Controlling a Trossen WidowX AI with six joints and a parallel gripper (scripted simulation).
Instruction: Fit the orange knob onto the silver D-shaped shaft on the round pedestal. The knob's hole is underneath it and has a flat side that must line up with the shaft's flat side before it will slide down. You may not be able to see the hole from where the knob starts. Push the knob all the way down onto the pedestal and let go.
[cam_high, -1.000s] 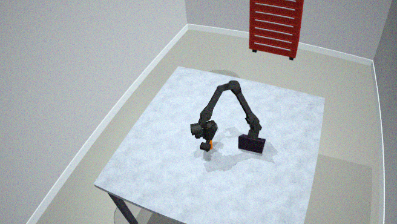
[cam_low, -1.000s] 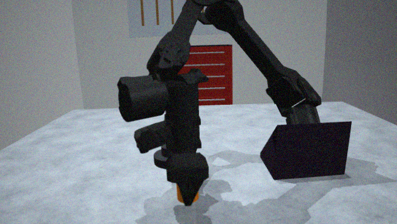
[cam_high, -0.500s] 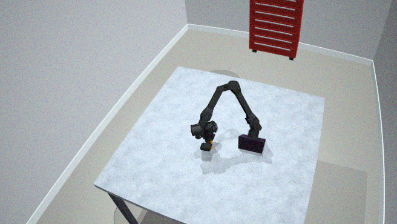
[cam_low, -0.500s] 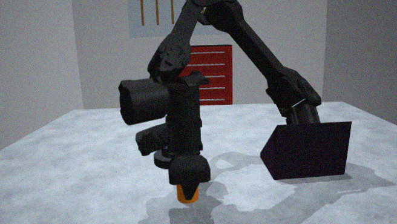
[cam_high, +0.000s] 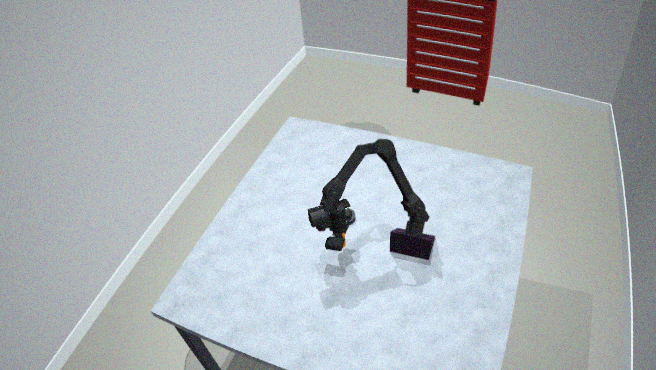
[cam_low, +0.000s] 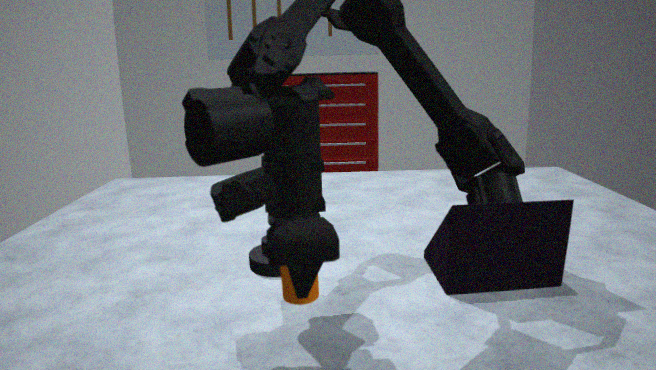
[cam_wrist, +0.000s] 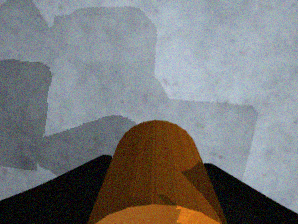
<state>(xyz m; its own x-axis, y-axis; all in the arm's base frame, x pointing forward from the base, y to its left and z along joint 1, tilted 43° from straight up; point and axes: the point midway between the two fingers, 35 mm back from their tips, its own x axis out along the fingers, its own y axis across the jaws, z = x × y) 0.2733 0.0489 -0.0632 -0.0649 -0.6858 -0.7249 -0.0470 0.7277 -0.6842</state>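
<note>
My gripper tip is now 3 cm below the orange knob. Round my gripper tip: round dark pedestal (3 cm ahead, 17 cm to the right, 2 cm below).
</note>
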